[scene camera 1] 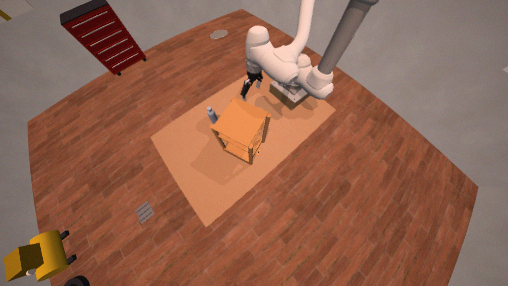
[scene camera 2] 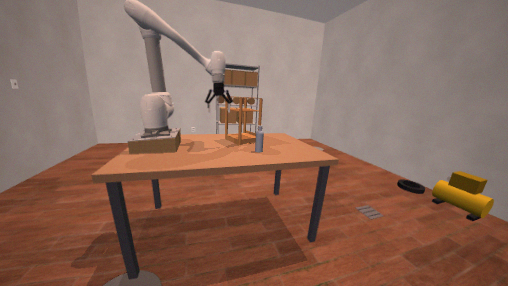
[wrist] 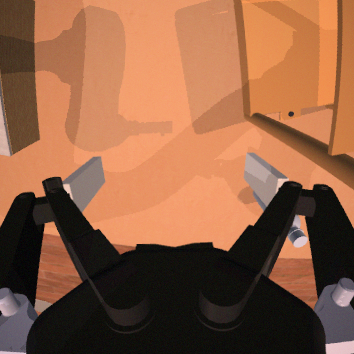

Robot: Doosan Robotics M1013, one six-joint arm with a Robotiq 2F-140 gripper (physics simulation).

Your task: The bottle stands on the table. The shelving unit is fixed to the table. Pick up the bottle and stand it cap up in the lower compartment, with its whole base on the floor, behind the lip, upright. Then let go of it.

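Frame: origin at the arm's base, x ahead, y left, z up, level; centimetres.
Where they show: gripper, fingertip midpoint: (scene camera 1: 251, 93) (scene camera 2: 219, 112) (wrist: 173, 166); arm's base, link origin: (scene camera 1: 291, 85) (scene camera 2: 157, 133).
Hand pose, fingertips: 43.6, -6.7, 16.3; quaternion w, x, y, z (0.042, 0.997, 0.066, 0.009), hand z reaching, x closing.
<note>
Each offset is from my fingertips to the top centre of the thing, as dx, dy, dz. Level surfaces: height alone.
The grey-blue bottle @[+26.3, -16.4, -7.4] (scene camera 1: 212, 116) (scene camera 2: 259, 141) stands upright, cap up, on the table @[dz -26.3] (scene camera 1: 202, 200) (scene camera 2: 150, 162) (wrist: 150, 55). In the wrist view its silver cap @[+26.3, -16.4, -7.4] (wrist: 298, 236) shows at the lower right, and the right finger hides most of its body. The orange shelving unit @[+23.1, +16.4, +11.8] (scene camera 1: 242, 122) (scene camera 2: 240, 122) (wrist: 345, 100) stands beside the bottle; part of it shows at the upper right of the wrist view. My gripper (scene camera 1: 251, 90) (scene camera 2: 219, 103) (wrist: 173, 166) is open and empty, high above the table. It is between the robot's base and the bottle in scene camera 2.
The robot's base block (scene camera 1: 290, 95) (scene camera 2: 154, 142) (wrist: 20, 85) stands on the table, at the upper left in the wrist view. A tall grey rack (scene camera 2: 258, 75) with brown boxes stands near the back wall. A red drawer cabinet (scene camera 1: 105, 40) stands on the floor.
</note>
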